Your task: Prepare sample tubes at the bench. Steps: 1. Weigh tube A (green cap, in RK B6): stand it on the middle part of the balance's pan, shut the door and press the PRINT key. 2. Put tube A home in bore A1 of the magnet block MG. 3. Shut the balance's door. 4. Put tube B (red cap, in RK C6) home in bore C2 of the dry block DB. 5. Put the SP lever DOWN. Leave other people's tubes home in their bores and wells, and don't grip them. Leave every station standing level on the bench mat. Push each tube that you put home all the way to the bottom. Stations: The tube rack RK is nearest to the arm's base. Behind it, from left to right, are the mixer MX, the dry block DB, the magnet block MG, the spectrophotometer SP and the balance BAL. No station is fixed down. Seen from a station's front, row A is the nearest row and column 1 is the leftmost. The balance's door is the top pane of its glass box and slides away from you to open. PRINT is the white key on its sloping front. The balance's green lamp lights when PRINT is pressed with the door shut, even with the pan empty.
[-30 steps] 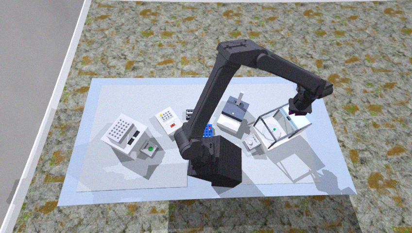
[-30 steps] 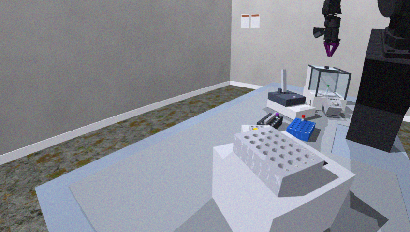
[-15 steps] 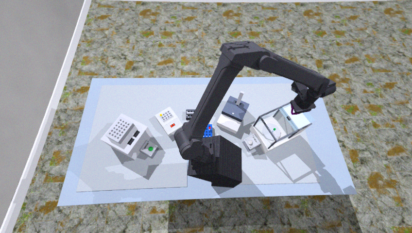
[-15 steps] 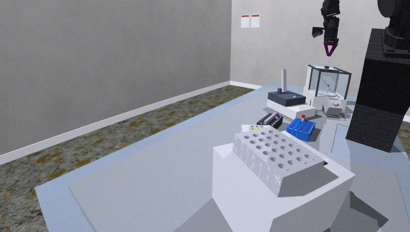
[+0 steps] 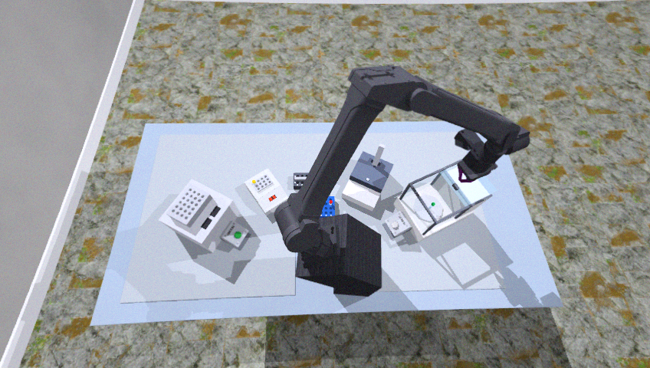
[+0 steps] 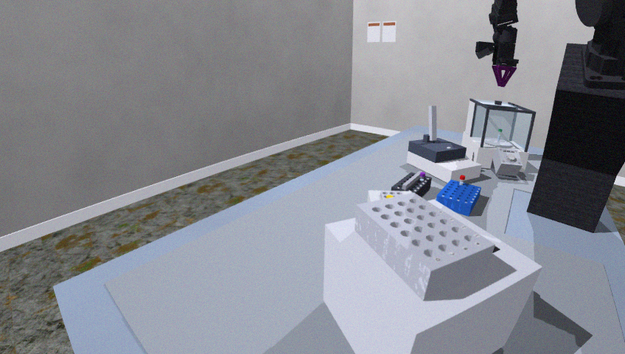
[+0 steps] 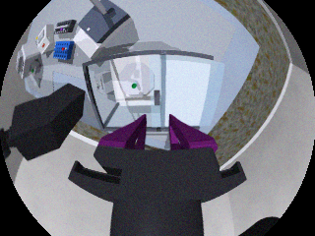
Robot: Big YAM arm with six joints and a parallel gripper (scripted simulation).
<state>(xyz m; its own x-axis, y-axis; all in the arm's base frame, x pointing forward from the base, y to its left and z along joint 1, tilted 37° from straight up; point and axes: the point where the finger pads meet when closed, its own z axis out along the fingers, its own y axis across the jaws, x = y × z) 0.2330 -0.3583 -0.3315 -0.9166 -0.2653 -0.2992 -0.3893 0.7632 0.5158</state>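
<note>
Right now my hand is 10 mm short of the balance door, 30 mm to the left of it and 70 mm above it. From my hand the other things lie so: white print key: 80 mm behind, 190 mm to the left, 210 mm below; then SP lever: 180 mm ahead, 240 mm to the left, 140 mm below; then round pan: 20 mm behind, 60 mm to the left, 200 mm below.
</note>
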